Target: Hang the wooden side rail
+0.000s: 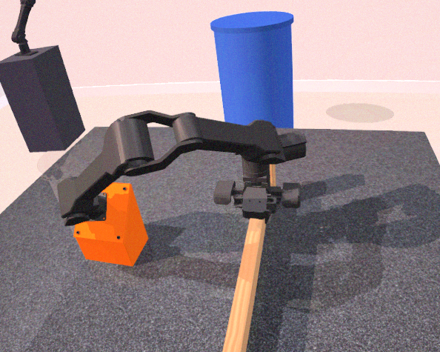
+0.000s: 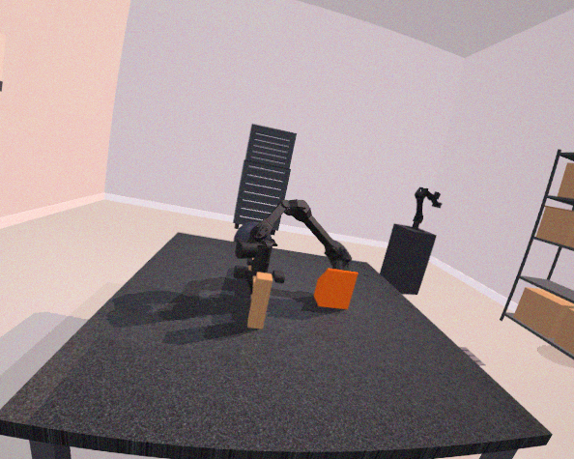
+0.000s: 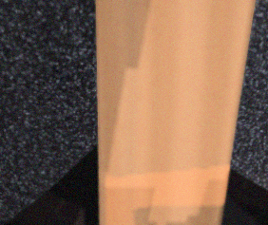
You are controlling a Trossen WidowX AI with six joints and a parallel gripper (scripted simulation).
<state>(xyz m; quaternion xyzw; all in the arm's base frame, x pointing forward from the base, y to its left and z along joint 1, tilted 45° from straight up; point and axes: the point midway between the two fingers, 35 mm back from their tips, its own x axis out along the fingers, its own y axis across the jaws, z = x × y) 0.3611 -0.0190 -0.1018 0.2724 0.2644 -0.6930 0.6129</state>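
The wooden headboard post is 12 cm to the left of my gripper tip, 4 cm above it and 1 cm ahead of it.
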